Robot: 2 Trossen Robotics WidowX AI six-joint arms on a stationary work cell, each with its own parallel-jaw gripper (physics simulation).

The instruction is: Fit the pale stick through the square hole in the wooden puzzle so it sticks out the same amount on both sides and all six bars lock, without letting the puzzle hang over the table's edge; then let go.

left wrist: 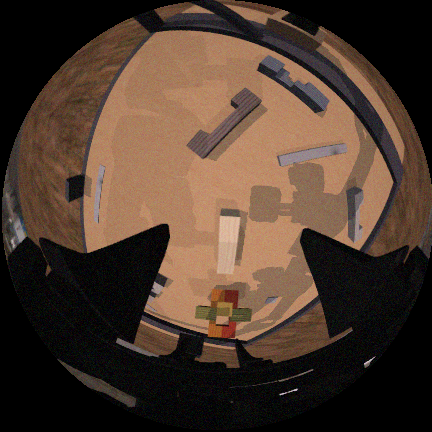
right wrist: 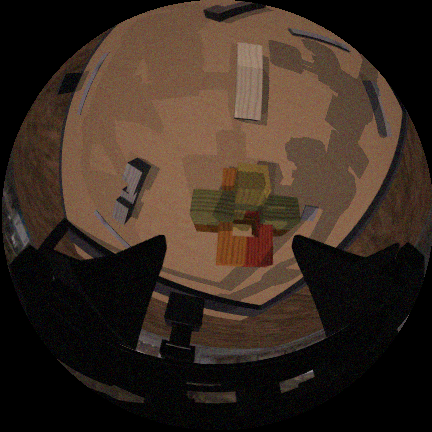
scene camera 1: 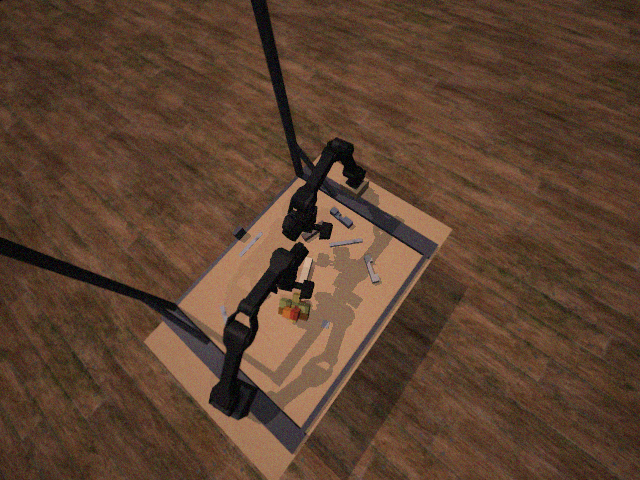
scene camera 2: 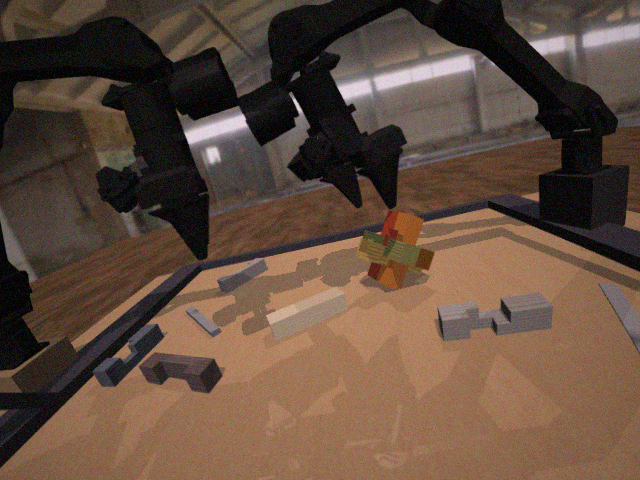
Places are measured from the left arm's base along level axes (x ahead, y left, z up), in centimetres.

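Where they show: left gripper, between the fingertips: (left wrist: 238, 233) (scene camera 1: 309, 236) (scene camera 2: 204, 251); right gripper, between the fingertips: (left wrist: 211, 339) (right wrist: 231, 242) (scene camera 1: 288, 295) (scene camera 2: 375, 207); left arm's base, origin of its link: (scene camera 1: 354, 181) (scene camera 2: 21, 356); right arm's base, origin of its link: (left wrist: 187, 354) (right wrist: 181, 325) (scene camera 1: 232, 398) (scene camera 2: 582, 170).
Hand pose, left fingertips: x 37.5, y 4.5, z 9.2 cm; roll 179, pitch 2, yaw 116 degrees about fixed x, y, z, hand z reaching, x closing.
Each offset is from my left fingertips to the top centre of the thing.
The pale stick {dx +9.8, dy +4.3, dz -12.7 cm} (scene camera 1: 307, 269) (scene camera 2: 307, 314) (left wrist: 229, 244) (right wrist: 249, 85) lies flat on the table, apart from the puzzle. The wooden puzzle {dx +24.3, dy +11.6, dz -7.0 cm} (scene camera 1: 293, 311) (scene camera 2: 395, 250) (left wrist: 203, 312) (right wrist: 210, 205), of orange, red, green and yellow bars, stands tilted on the table, well inside its edges. Its square hole shows open in the right wrist view. My left gripper (left wrist: 238, 233) is open and empty, above the table on the stick's far side from the puzzle; one finger is hidden in scene camera 2. My right gripper (scene camera 2: 376, 206) (right wrist: 231, 242) is open and empty, above the puzzle.
A grey notched bar {dx +33.4, dy -4.8, dz -12.7 cm} (scene camera 2: 527, 312) (right wrist: 131, 190), a brown notched bar {dx -7.5, dy -5.4, dz -12.7 cm} (scene camera 2: 180, 367) (left wrist: 227, 122), a blue-grey notched bar {dx -20.6, dy +0.4, dz -12.7 cm} (scene camera 2: 147, 338) (left wrist: 310, 95) and a thin grey strip {dx -12.0, dy +9.6, dz -14.7 cm} (scene camera 1: 346, 242) (left wrist: 312, 154) lie around the stick and puzzle. Another grey bar {dx -8.5, dy +26.2, dz -12.7 cm} (scene camera 1: 371, 269) (scene camera 2: 242, 276) lies nearer the table's dark border.
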